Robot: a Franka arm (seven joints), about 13 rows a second.
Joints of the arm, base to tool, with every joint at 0 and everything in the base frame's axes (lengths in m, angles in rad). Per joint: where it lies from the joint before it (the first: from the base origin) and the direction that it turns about. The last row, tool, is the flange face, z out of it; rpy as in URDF.
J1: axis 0 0 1 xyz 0 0 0.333
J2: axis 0 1 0 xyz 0 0 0
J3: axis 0 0 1 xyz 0 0 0.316
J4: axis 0 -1 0 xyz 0.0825 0 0
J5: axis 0 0 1 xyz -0.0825 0 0.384
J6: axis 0 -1 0 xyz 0 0 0
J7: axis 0 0 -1 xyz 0.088 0 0
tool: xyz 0 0 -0.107 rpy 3.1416 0 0
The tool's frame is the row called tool.
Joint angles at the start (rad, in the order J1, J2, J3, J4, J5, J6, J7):
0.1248 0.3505 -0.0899 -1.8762 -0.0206 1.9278 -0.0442
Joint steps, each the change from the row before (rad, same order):
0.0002 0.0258 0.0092 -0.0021 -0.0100 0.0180 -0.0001
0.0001 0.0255 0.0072 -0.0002 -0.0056 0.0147 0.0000
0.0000 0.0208 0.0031 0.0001 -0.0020 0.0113 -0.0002
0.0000 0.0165 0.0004 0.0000 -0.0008 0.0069 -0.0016
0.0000 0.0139 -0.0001 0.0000 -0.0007 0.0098 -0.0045
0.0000 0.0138 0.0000 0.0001 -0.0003 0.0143 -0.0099
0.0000 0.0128 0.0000 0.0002 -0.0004 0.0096 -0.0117
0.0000 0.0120 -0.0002 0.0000 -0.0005 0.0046 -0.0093
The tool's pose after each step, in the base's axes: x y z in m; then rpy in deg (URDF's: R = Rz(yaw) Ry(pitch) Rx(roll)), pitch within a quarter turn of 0, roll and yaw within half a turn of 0. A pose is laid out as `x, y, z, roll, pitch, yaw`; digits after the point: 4 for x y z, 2 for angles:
0.5935, 0.0263, 0.2900, 177.60, 17.77, 5.66
0.5938, 0.0301, 0.2755, 177.45, 18.43, 6.25
0.5939, 0.0317, 0.2637, 177.40, 18.97, 6.52
0.5936, 0.0319, 0.2542, 177.39, 19.53, 6.67
0.5937, 0.0318, 0.2464, 177.42, 19.78, 6.98
0.5944, 0.0318, 0.2390, 177.58, 19.78, 7.63
0.5945, 0.0318, 0.2319, 177.79, 19.98, 8.38
0.5938, 0.0315, 0.2250, 177.96, 20.43, 8.97

